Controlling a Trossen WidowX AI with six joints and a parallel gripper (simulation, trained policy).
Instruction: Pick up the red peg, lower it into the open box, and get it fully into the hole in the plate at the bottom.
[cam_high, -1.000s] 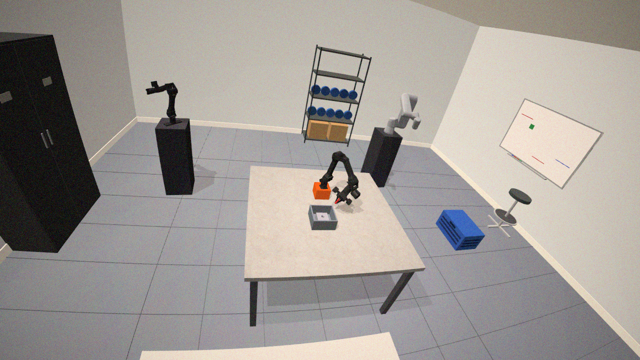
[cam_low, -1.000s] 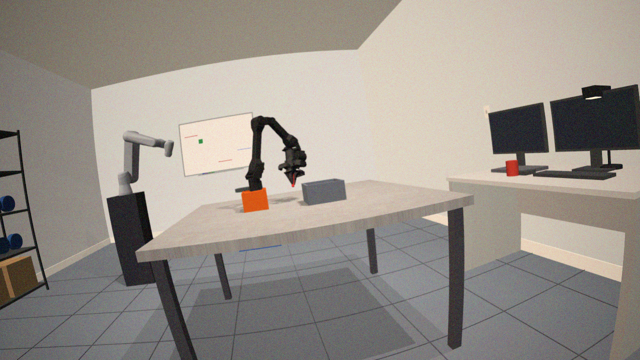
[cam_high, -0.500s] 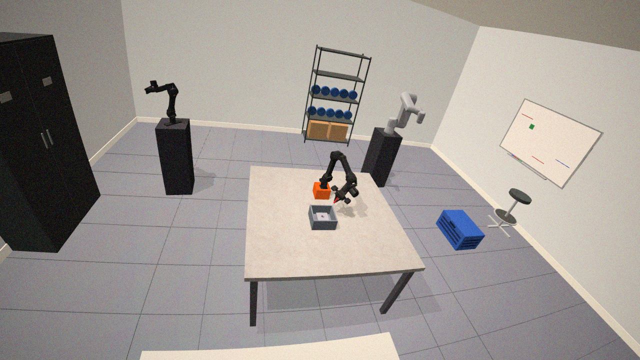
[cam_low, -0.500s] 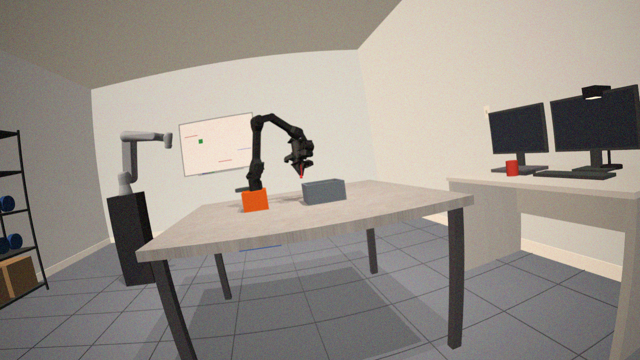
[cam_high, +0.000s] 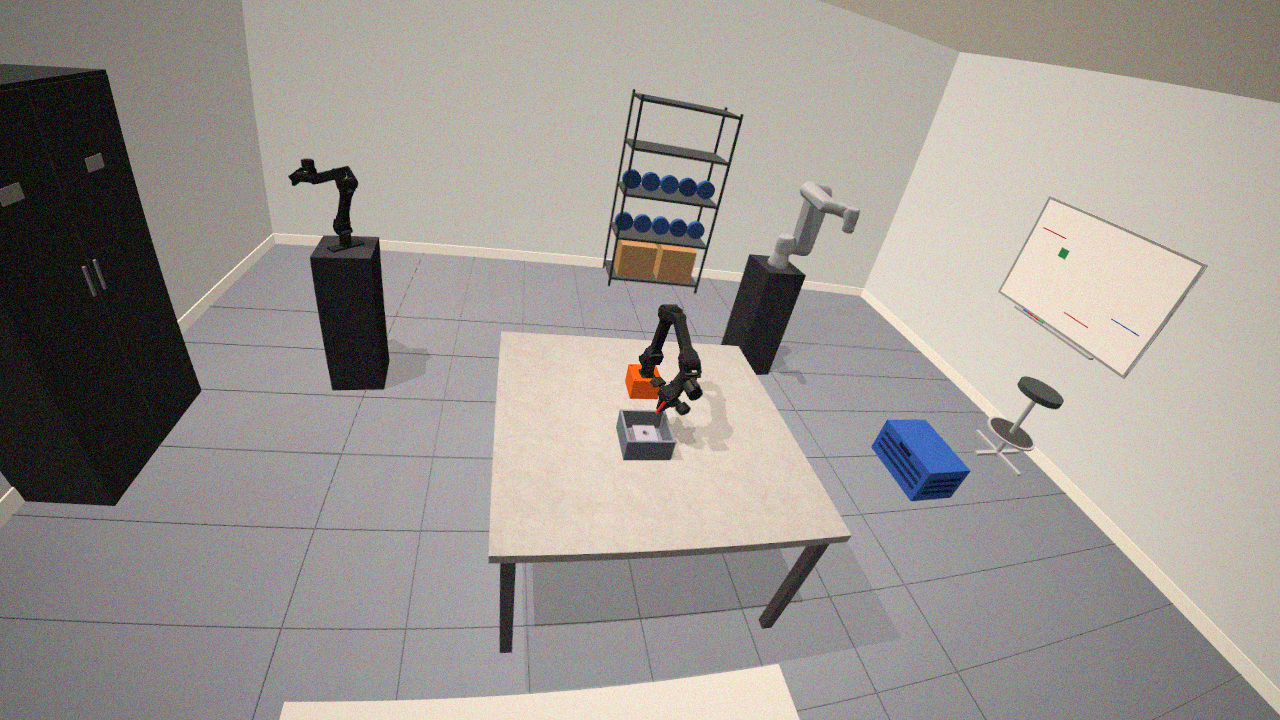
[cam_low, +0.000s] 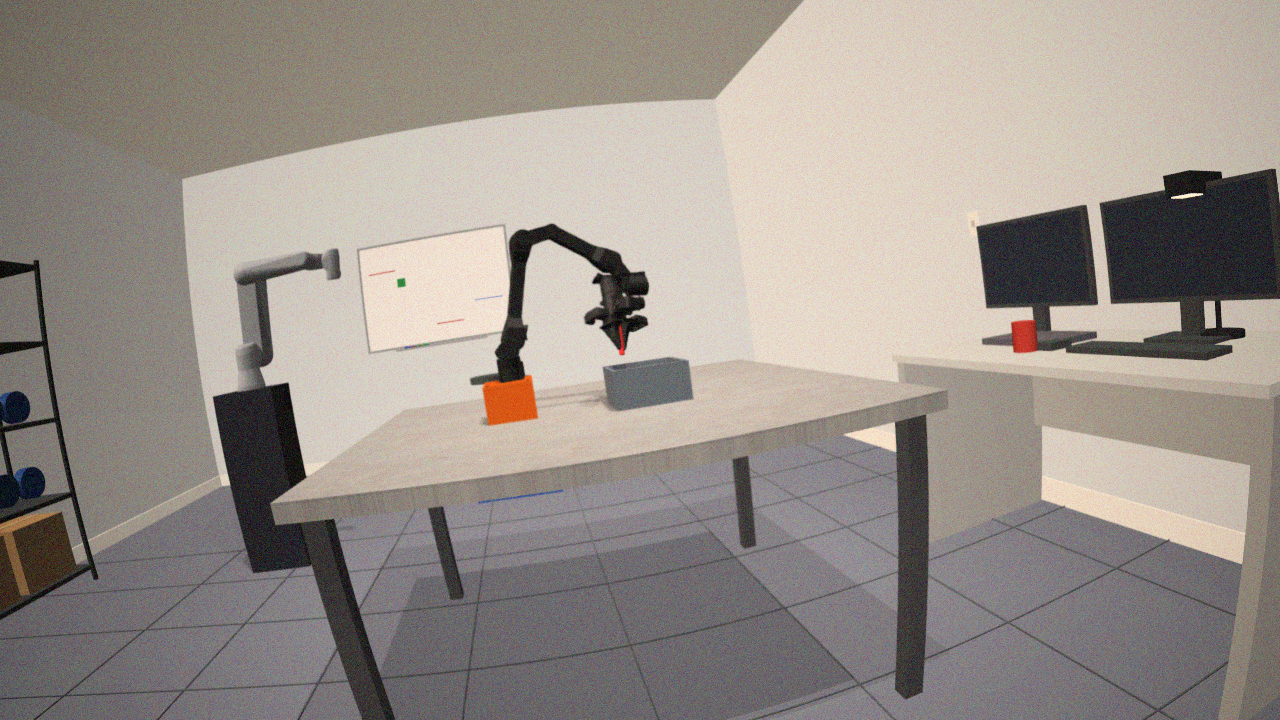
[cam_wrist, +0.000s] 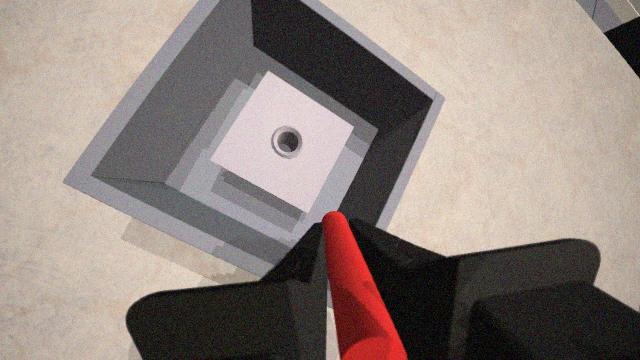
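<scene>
Right now my gripper tip is 1 cm to the right of the red peg and 3 cm below it. Also, from my gripper tip: grey box (4 cm ahead, 5 cm to the right, 11 cm below).
</scene>
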